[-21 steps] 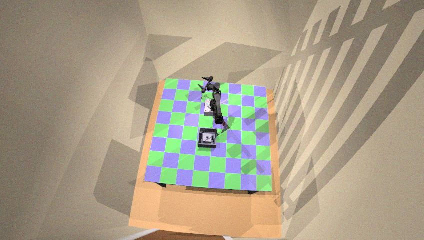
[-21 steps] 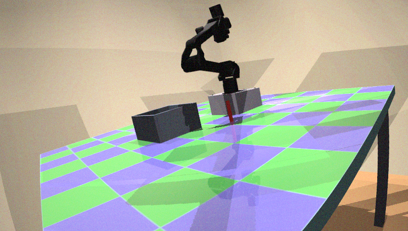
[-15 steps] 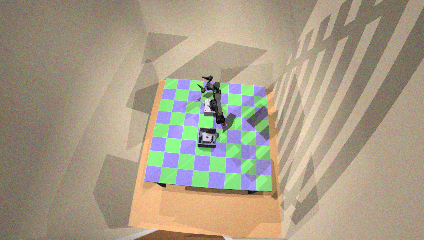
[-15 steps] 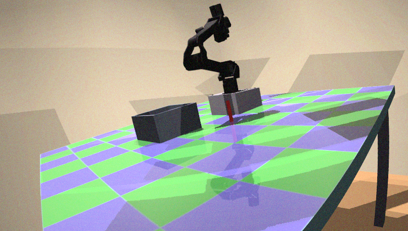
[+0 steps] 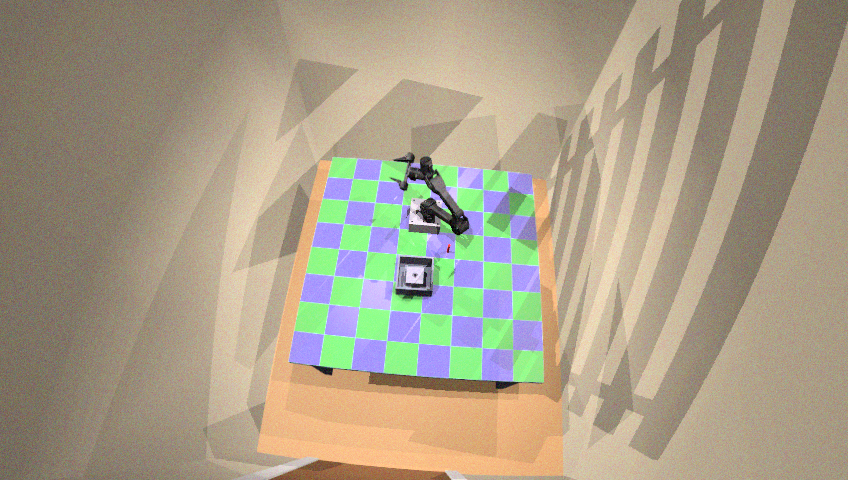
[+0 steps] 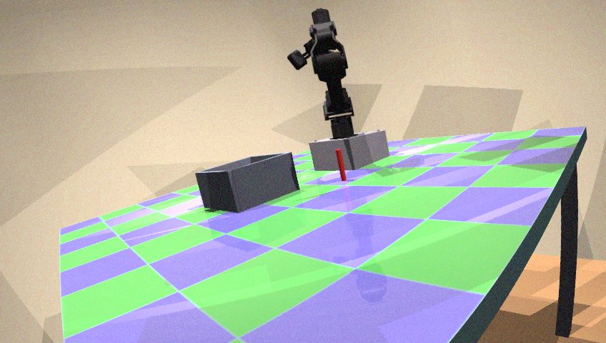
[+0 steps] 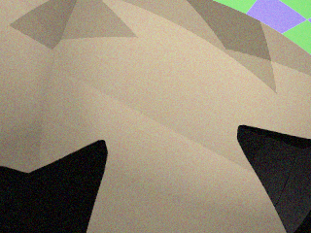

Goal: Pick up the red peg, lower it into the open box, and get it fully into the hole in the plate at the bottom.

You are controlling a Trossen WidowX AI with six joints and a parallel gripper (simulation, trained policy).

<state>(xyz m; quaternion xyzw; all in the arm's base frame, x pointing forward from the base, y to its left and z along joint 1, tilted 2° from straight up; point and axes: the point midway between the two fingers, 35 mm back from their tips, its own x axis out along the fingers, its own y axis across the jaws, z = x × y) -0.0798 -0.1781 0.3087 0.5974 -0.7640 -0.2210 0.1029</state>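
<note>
Now: the red peg 260 mm ahead of my gripper tip, 320 mm to the left of it and 350 mm below it. Round my gripper tip: dark grey box: 430 mm ahead, 140 mm to the left, 370 mm below; light grey plate: 430 mm ahead, 140 mm to the left, 350 mm below.
</note>
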